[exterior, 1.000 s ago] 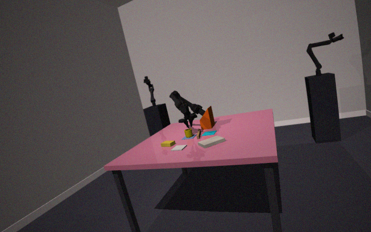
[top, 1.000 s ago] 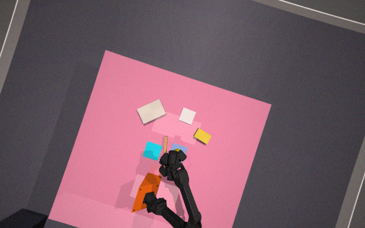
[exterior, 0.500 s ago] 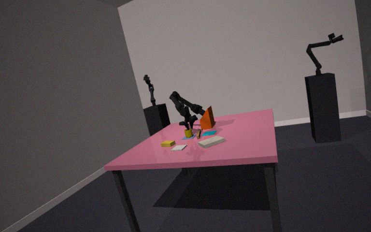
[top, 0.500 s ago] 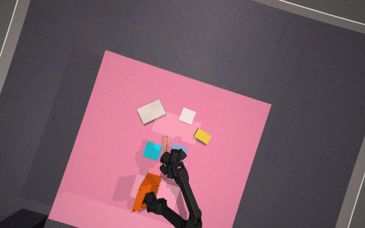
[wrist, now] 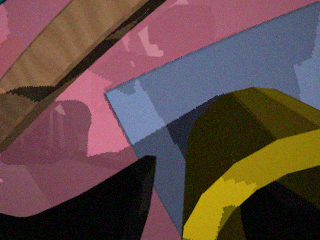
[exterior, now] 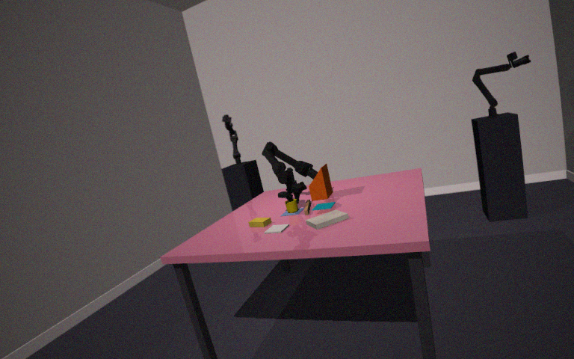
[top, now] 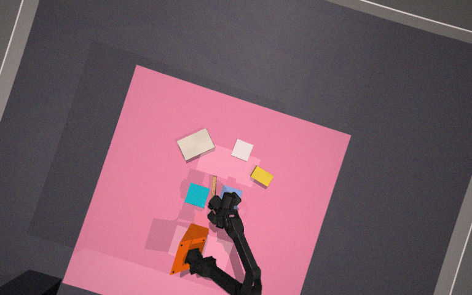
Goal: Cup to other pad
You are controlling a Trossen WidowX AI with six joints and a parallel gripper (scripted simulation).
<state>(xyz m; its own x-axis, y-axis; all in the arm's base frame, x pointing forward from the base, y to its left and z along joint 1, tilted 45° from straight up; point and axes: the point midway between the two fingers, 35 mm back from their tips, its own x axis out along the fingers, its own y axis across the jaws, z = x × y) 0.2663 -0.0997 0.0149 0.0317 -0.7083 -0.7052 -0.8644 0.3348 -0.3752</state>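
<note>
Right now the yellow cup is 20 mm ahead of my gripper tip and 20 mm to the right of it. Also, from my gripper tip: light grey tile: 310 mm ahead, 30 mm below; thin wooden bar: 70 mm to the left, 30 mm below; cyan pad: 20 mm behind, 170 mm to the left, 50 mm below.
</note>
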